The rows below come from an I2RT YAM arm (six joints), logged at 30 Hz.
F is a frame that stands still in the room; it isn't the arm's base.
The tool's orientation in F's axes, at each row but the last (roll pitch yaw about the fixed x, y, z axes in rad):
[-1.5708 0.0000 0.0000]
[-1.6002 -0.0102 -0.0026]
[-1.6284 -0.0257 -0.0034]
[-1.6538 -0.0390 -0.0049]
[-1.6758 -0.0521 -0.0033]
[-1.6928 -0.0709 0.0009]
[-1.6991 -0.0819 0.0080]
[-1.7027 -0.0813 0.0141]
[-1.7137 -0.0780 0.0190]
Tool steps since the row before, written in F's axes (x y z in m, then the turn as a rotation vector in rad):
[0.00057 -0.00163 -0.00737 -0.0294 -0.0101 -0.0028]
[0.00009 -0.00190 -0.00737 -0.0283 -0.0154 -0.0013]
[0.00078 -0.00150 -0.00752 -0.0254 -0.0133 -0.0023]
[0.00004 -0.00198 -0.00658 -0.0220 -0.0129 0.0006]
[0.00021 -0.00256 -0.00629 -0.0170 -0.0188 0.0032]
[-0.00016 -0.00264 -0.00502 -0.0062 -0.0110 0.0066]
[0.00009 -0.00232 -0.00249 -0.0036 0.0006 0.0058]
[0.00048 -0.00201 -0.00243 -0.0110 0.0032 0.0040]
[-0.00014 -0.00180 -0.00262 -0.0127 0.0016 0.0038]
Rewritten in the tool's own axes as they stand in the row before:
[0.00057 0.00737 -0.00163 -0.0294 0.0028 -0.0101]
[0.00002 0.00742 -0.00168 -0.0283 0.0015 -0.0154]
[0.00059 0.00761 -0.00106 -0.0254 0.0024 -0.0133]
[-0.00021 0.00672 -0.00143 -0.0219 -0.0004 -0.0131]
[-0.00011 0.00653 -0.00189 -0.0167 -0.0021 -0.0192]
[-0.00052 0.00528 -0.00201 -0.0057 -0.0056 -0.0118]
[-0.00013 0.00276 -0.00198 -0.0031 -0.0061 -0.0002]
[0.00025 0.00270 -0.00168 -0.0106 -0.0053 0.0027]
[-0.00038 0.00283 -0.00141 -0.0123 -0.0050 0.0011]

